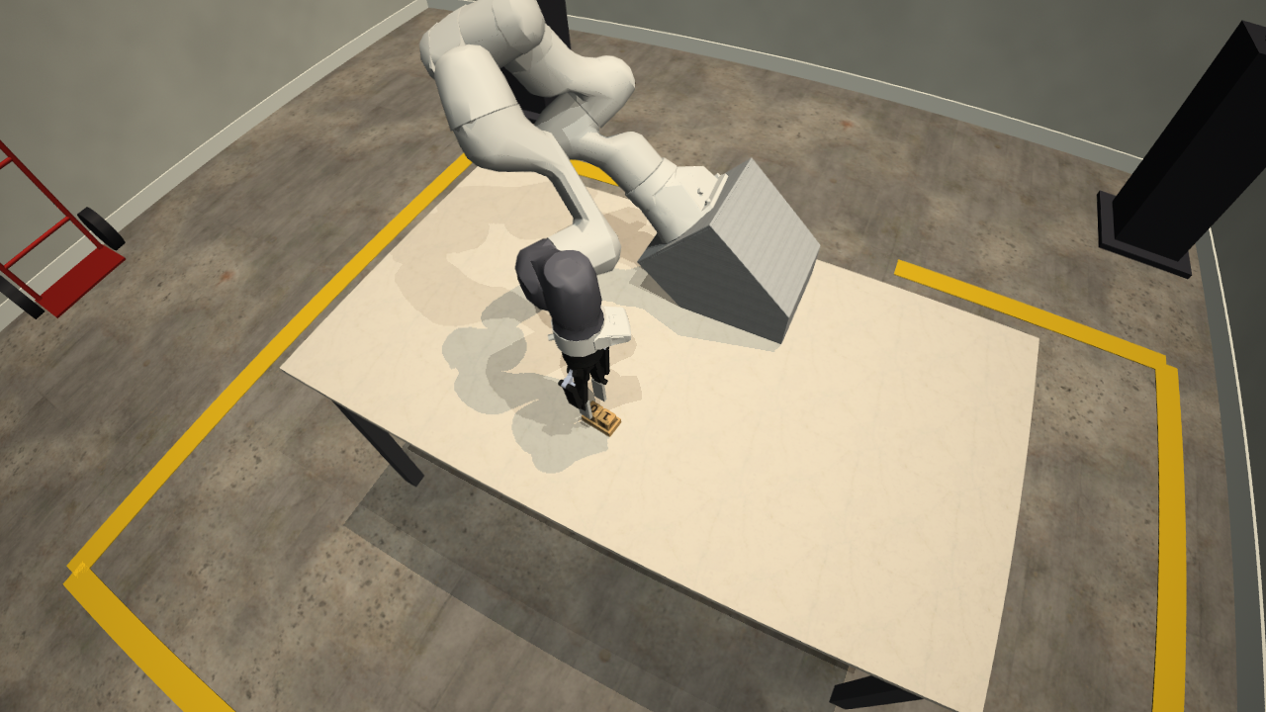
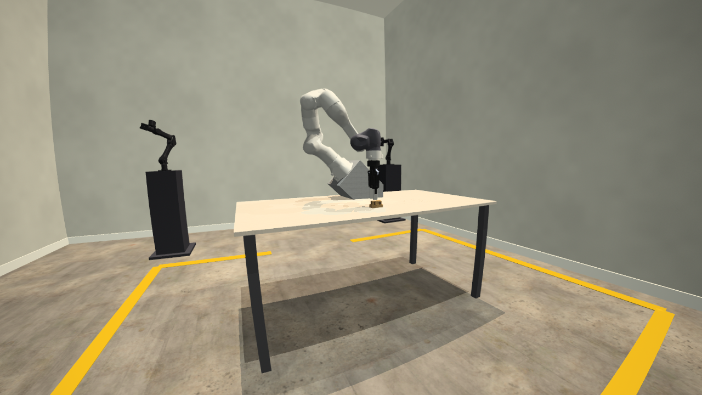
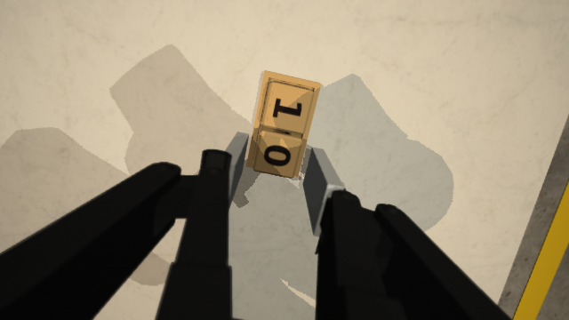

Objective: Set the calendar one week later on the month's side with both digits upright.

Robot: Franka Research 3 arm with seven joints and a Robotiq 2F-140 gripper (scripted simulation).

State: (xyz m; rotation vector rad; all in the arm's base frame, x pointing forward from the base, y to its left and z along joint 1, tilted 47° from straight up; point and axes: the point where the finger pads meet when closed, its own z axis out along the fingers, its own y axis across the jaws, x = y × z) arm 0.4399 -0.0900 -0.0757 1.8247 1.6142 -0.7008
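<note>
Right now the wooden digit cube is 60 mm below my hand. Also, from my hand: wooden tray (20 mm to the left, 70 mm below).
</note>
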